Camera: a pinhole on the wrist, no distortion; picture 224 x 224 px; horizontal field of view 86.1 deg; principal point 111.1 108.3 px. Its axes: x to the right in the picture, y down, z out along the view. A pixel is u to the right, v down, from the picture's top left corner.
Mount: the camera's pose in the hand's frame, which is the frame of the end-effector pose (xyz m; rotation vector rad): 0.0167 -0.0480 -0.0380 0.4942 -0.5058 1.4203
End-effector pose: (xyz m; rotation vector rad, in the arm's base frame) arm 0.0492 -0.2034 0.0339 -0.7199 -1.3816 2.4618
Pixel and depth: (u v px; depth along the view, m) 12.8 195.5 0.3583
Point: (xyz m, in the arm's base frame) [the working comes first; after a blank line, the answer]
In the camera's frame: -0.2938 0.2606 0.3583

0.2292 -0.1268 0.5541
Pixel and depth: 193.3 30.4 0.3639
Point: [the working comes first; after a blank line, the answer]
In the camera's frame: 0.2495 -0.2364 0.3639

-0.3828 -0.3385 0.2035
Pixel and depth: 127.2 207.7 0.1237
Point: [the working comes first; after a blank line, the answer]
In the camera's frame: 0.0166 0.1026 0.1237

0.0828 -0.2413 0.1775
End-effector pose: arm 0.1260 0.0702 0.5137 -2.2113 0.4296 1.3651
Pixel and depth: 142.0 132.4 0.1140
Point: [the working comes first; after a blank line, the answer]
In the camera's frame: 0.0294 0.0229 0.1140

0.1165 0.1857 0.5170
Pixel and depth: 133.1 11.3 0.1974
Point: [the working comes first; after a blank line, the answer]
In the camera's frame: 0.0362 -0.1597 0.1974

0.1785 0.2727 0.3469
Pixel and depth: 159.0 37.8 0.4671
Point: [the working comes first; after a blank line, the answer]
In the camera's frame: 0.1866 -0.2747 0.4671

0.0345 0.4875 0.1427
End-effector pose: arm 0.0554 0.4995 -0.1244 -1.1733 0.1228 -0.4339
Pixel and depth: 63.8 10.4 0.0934
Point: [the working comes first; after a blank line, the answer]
In the camera's frame: -0.0368 -0.0763 0.0934

0.1009 0.4326 0.0194
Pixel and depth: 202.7 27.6 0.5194
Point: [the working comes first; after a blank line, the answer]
In the camera's frame: 0.3968 -0.3496 0.5194

0.5727 0.8528 0.2316
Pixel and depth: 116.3 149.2 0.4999
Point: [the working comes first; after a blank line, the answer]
In the camera's frame: 0.0217 0.1705 0.4999

-0.0634 0.7925 0.2897
